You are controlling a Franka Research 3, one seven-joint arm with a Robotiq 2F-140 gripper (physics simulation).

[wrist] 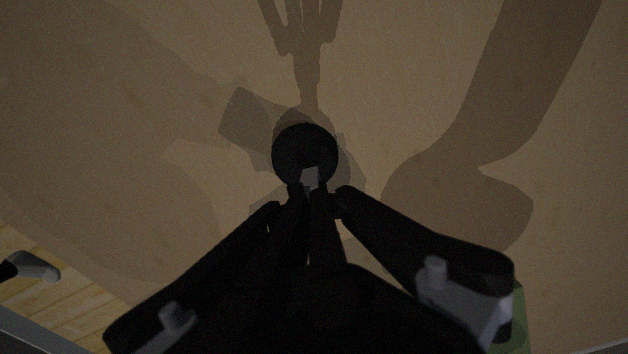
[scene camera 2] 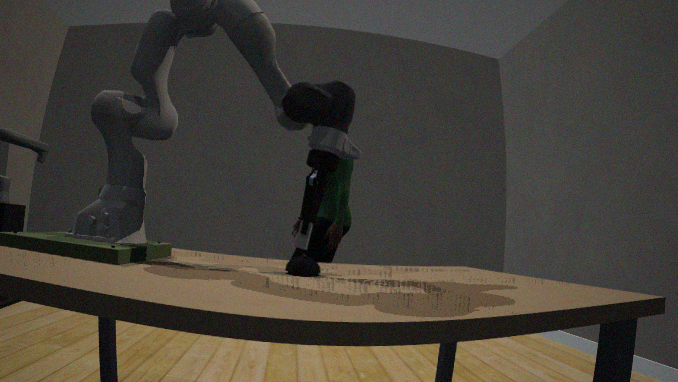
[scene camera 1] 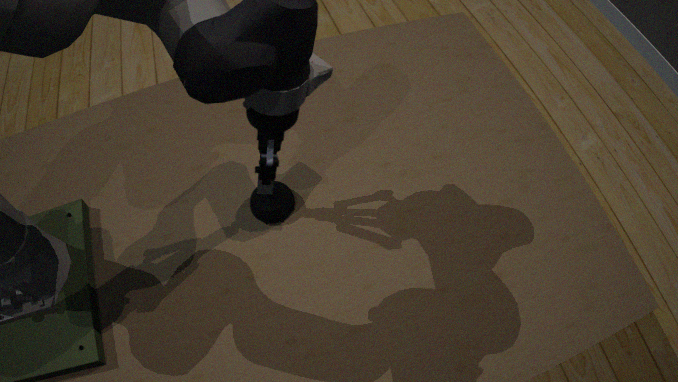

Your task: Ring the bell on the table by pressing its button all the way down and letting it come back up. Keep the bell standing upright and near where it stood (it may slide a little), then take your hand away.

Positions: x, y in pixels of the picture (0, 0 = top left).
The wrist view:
my gripper: 313, 179
black domed bell: 301, 143
